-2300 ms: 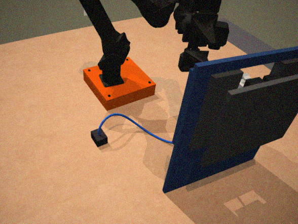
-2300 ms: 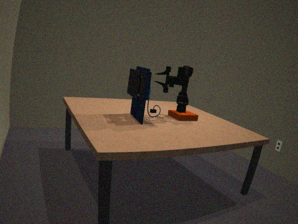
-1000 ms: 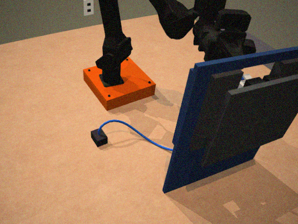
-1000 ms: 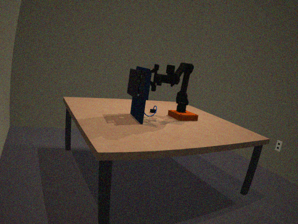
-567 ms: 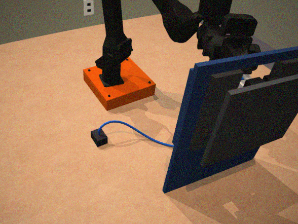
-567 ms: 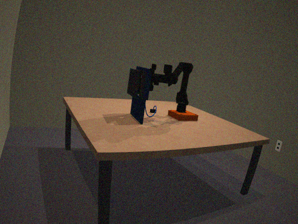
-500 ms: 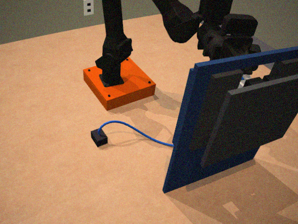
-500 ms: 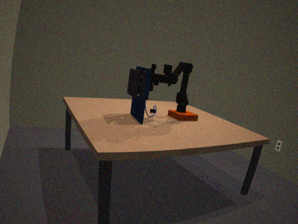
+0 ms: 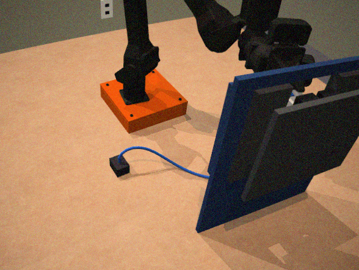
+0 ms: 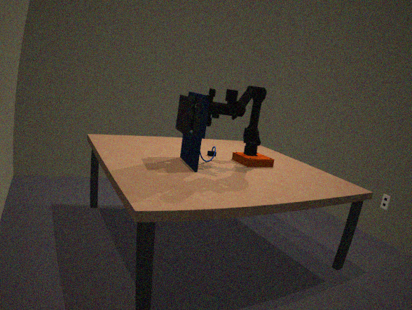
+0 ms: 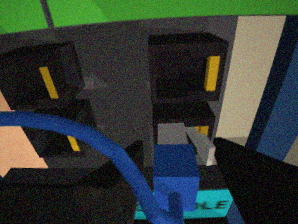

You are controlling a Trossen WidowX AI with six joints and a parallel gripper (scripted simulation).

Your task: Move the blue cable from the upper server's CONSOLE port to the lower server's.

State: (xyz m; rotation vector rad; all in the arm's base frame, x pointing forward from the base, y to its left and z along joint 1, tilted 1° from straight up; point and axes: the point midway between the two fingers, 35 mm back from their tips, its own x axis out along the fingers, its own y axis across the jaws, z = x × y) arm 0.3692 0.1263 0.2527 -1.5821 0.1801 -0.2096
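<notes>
Now: the blue plug right at my gripper tip. Also, from my gripper tip: black block: 28 cm below, 21 cm to the right, 21 cm behind.
</notes>
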